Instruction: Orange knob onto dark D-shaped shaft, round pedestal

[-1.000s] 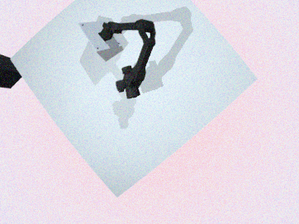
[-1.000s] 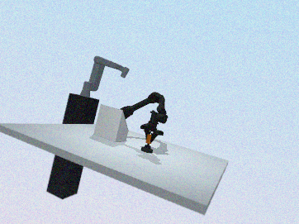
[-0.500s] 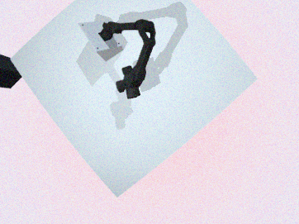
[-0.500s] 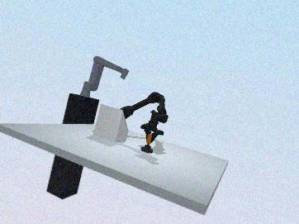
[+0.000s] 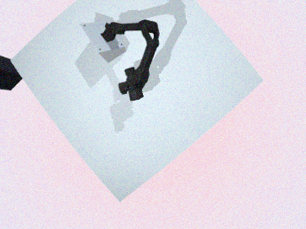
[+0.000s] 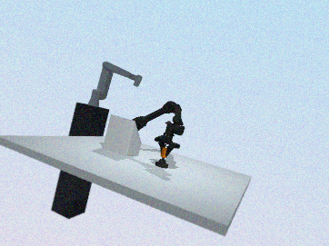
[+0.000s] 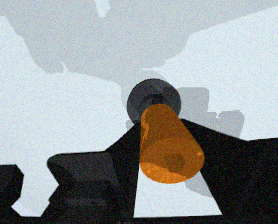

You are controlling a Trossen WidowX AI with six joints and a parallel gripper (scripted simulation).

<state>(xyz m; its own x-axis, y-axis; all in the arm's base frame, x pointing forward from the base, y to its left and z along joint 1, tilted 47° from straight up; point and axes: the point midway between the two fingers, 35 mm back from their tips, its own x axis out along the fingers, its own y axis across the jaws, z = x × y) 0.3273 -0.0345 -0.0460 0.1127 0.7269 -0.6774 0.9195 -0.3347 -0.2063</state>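
Now: gripper tip 2 cm below the orange knob. Also, from my gripper tip: dark round pedestal 4 cm below.
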